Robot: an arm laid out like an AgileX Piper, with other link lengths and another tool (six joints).
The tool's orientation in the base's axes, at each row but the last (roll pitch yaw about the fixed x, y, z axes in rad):
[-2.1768, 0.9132, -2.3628]
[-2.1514, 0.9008, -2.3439]
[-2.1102, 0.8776, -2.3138]
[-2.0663, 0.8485, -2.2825]
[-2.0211, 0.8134, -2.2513]
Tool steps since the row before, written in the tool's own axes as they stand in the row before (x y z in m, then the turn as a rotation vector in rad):
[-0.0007, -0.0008, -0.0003, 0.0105, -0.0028, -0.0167]
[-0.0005, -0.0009, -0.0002, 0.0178, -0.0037, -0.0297]
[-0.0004, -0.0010, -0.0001, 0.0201, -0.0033, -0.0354]
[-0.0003, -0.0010, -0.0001, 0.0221, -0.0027, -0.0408]
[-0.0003, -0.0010, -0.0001, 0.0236, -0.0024, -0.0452]
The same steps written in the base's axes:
[0.0000, -0.0003, 0.0011, -0.0197, -0.0024, -0.0011]
[0.0000, -0.0005, 0.0009, -0.0347, -0.0029, -0.0019]
[0.0000, -0.0006, 0.0009, -0.0407, -0.0020, -0.0020]
[0.0000, -0.0006, 0.0008, -0.0464, -0.0008, -0.0022]
[0.0000, -0.0006, 0.0009, -0.0510, 0.0000, -0.0021]

